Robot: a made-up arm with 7 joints. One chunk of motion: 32 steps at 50 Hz.
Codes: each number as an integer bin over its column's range. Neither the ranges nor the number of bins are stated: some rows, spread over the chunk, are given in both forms.
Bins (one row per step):
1: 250 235 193 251 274 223 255
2: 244 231 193 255 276 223 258
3: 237 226 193 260 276 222 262
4: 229 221 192 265 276 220 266
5: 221 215 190 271 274 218 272
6: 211 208 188 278 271 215 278
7: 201 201 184 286 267 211 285
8: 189 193 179 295 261 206 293
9: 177 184 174 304 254 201 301
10: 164 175 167 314 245 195 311
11: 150 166 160 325 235 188 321
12: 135 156 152 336 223 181 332
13: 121 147 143 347 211 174 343
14: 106 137 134 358 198 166 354
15: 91 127 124 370 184 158 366
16: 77 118 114 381 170 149 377
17: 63 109 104 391 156 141 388
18: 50 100 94 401 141 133 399
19: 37 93 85 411 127 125 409
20: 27 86 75 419 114 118 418
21: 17 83 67 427 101 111 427
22: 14 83 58 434 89 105 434
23: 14 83 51 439 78 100 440
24: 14 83 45 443 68 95 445
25: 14 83 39 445 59 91 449
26: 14 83 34 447 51 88 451
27: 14 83 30 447 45 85 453
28: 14 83 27 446 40 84 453
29: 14 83 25 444 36 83 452
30: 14 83 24 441 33 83 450
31: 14 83 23 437 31 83 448
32: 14 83 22 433 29 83 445
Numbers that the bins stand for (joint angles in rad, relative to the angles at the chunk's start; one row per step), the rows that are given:
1: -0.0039 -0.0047 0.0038 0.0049 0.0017 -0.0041 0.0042
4: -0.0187 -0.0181 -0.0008 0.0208 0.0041 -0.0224 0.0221
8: -0.0468 -0.0449 -0.0603 0.0548 -0.0135 -0.1082 0.0659
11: -0.0743 -0.0708 -0.1473 0.0889 -0.0441 -0.2185 0.1114
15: -0.1159 -0.1082 -0.3122 0.1400 -0.1040 -0.4022 0.1845
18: -0.1448 -0.1341 -0.4495 0.1751 -0.1544 -0.5553 0.2381
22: -0.1701 -0.1504 -0.6144 0.2126 -0.2155 -0.7268 0.2949
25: -0.1701 -0.1504 -0.7014 0.2251 -0.2507 -0.8126 0.3193
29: -0.1701 -0.1504 -0.7655 0.2240 -0.2777 -0.8616 0.3242
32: -0.1701 -0.1504 -0.7793 0.2115 -0.2859 -0.8616 0.3128
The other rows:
2: -0.0081 -0.0085 0.0038 0.0094 0.0041 -0.0041 0.0091
3: -0.0130 -0.0133 0.0038 0.0151 0.0041 -0.0102 0.0156
5: -0.0243 -0.0238 -0.0099 0.0276 0.0017 -0.0347 0.0318
6: -0.0314 -0.0305 -0.0191 0.0355 -0.0018 -0.0531 0.0415
7: -0.0384 -0.0373 -0.0374 0.0446 -0.0065 -0.0776 0.0529
9: -0.0553 -0.0536 -0.0832 0.0650 -0.0218 -0.1388 0.0789
10: -0.0645 -0.0622 -0.1153 0.0764 -0.0323 -0.1756 0.0951
12: -0.0849 -0.0804 -0.1840 0.1014 -0.0582 -0.2613 0.1293
13: -0.0948 -0.0890 -0.2252 0.1139 -0.0723 -0.3042 0.1471
14: -0.1053 -0.0986 -0.2664 0.1263 -0.0875 -0.3532 0.1650
16: -0.1258 -0.1168 -0.3580 0.1524 -0.1204 -0.4573 0.2023
17: -0.1356 -0.1255 -0.4038 0.1638 -0.1368 -0.5063 0.2202
19: -0.1539 -0.1408 -0.4908 0.1865 -0.1709 -0.6043 0.2543
20: -0.1610 -0.1475 -0.5366 0.1956 -0.1861 -0.6472 0.2689
21: -0.1680 -0.1504 -0.5732 0.2047 -0.2014 -0.6901 0.2836
23: -0.1701 -0.1504 -0.6465 0.2183 -0.2284 -0.7575 0.3047
24: -0.1701 -0.1504 -0.6739 0.2228 -0.2402 -0.7881 0.3128
26: -0.1701 -0.1504 -0.7243 0.2274 -0.2601 -0.8310 0.3225
27: -0.1701 -0.1504 -0.7426 0.2274 -0.2672 -0.8494 0.3258
28: -0.1701 -0.1504 -0.7564 0.2262 -0.2730 -0.8555 0.3258
30: -0.1701 -0.1504 -0.7701 0.2205 -0.2813 -0.8616 0.3209
31: -0.1701 -0.1504 -0.7747 0.2160 -0.2836 -0.8616 0.3177

